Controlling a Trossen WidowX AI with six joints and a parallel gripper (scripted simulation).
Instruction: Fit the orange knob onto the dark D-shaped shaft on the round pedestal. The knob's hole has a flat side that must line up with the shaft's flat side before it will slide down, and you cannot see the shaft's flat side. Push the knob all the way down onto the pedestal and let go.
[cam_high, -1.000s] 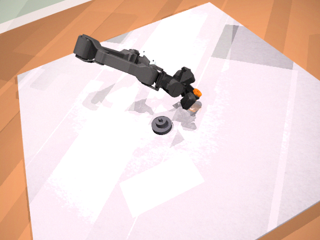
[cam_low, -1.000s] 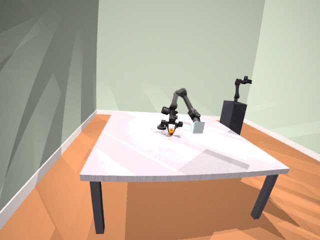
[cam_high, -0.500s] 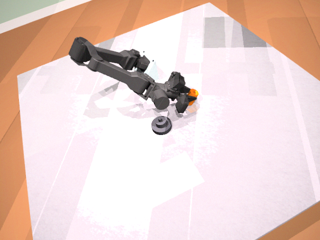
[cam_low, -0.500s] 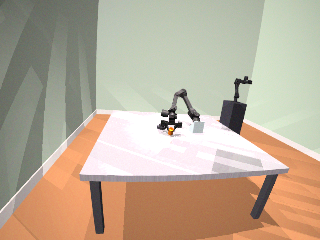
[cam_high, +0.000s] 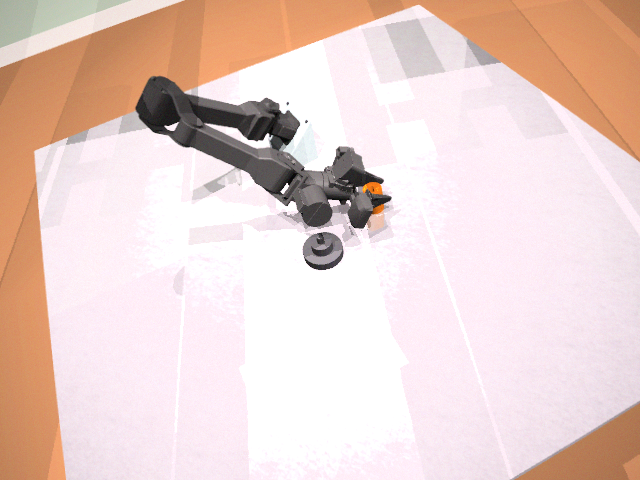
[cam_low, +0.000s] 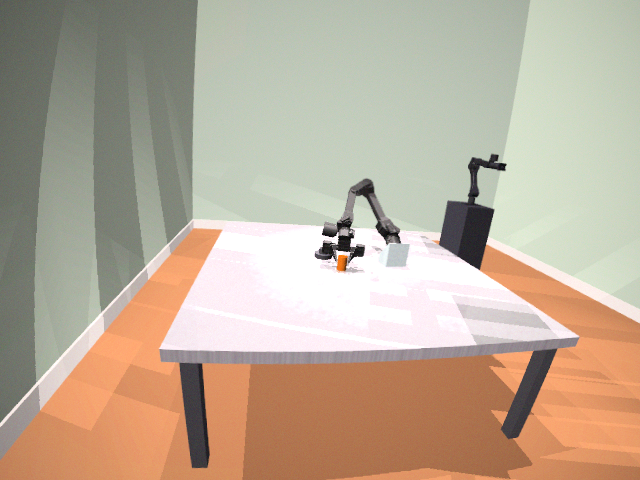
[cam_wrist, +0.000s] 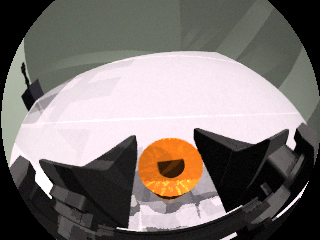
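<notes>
Right now my gripper tip is 30 mm short of the dark pedestal, 190 mm to the left of it and 20 mm above it. From my gripper tip the other things lie so: orange knob 10 mm behind, 30 mm to the right, 10 mm below.
</notes>
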